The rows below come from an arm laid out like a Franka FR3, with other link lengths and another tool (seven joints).
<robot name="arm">
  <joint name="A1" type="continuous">
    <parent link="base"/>
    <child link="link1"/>
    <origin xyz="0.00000 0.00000 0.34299" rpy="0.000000 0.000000 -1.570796"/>
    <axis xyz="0 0 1"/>
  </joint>
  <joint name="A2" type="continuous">
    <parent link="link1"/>
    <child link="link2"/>
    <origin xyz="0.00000 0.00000 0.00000" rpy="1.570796 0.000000 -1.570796"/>
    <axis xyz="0 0 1"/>
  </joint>
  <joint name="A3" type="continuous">
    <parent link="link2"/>
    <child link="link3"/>
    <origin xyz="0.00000 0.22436 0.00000" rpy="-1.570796 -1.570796 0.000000"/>
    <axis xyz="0 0 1"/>
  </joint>
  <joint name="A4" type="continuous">
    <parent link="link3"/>
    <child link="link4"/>
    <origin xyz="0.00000 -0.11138 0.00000" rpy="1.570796 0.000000 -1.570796"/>
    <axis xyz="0 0 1"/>
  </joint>
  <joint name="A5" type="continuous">
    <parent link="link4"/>
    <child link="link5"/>
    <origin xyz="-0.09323 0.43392 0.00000" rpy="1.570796 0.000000 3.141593"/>
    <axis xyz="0 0 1"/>
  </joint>
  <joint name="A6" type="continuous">
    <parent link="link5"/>
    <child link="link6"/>
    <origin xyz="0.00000 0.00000 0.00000" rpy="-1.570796 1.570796 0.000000"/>
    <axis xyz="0 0 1"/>
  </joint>
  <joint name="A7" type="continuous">
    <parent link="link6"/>
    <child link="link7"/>
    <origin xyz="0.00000 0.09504 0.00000" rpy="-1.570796 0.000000 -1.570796"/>
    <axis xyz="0 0 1"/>
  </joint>
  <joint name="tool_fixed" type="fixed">
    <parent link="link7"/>
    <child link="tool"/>
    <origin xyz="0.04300 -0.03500 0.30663" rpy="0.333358 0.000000 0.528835"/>
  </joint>
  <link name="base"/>
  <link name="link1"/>
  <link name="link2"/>
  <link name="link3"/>
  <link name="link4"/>
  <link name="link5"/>
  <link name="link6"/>
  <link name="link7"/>
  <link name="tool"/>
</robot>
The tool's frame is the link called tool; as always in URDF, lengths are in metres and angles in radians. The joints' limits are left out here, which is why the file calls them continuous.
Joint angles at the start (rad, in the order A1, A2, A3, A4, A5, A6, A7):
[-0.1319 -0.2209 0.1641 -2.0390 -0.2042 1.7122 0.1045]
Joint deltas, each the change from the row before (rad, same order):
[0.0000 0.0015 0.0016 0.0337 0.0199 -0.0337 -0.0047]
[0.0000 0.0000 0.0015 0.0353 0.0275 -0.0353 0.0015]
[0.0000 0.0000 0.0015 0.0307 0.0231 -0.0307 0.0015]
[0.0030 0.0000 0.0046 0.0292 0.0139 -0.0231 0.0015]
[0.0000 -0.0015 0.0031 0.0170 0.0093 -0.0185 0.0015]
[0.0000 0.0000 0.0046 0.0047 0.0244 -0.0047 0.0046]
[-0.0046 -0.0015 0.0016 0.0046 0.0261 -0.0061 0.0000]
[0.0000 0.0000 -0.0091 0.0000 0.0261 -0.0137 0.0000]
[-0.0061 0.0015 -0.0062 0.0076 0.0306 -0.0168 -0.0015]
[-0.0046 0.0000 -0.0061 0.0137 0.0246 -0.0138 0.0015]
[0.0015 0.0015 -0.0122 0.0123 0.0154 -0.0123 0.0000]
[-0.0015 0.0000 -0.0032 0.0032 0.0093 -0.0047 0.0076]
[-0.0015 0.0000 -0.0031 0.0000 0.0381 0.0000 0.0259]
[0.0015 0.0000 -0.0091 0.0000 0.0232 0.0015 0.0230]
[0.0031 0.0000 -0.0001 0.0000 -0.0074 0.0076 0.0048]
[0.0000 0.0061 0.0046 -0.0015 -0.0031 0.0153 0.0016]
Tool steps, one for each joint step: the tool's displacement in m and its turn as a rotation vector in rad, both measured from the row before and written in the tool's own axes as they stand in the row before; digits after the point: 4 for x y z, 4 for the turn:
[0.0031 -0.0028 -0.0133 -0.0140 0.0126 -0.0018]
[0.0052 -0.0016 -0.0150 -0.0211 0.0177 0.0029]
[0.0051 -0.0013 -0.0131 -0.0180 0.0144 0.0012]
[0.0039 0.0003 -0.0141 -0.0138 0.0009 -0.0021]
[0.0036 -0.0012 -0.0081 -0.0066 0.0047 -0.0007]
[0.0061 0.0067 -0.0041 -0.0187 0.0128 -0.0037]
[0.0046 0.0035 -0.0031 -0.0205 0.0160 -0.0020]
[0.0058 0.0007 0.0016 -0.0149 0.0297 -0.0017]
[0.0050 -0.0001 -0.0009 -0.0204 0.0305 -0.0006]
[0.0029 -0.0010 -0.0050 -0.0218 0.0189 0.0046]
[0.0010 -0.0025 -0.0035 -0.0150 0.0147 0.0041]
[0.0015 -0.0003 -0.0010 -0.0076 0.0107 0.0083]
[0.0070 0.0079 -0.0019 -0.0312 0.0316 0.0182]
[0.0030 0.0033 -0.0010 -0.0216 0.0232 0.0220]
[-0.0020 0.0008 -0.0008 0.0012 -0.0093 0.0057]
[-0.0029 0.0047 0.0017 -0.0019 -0.0083 0.0007]

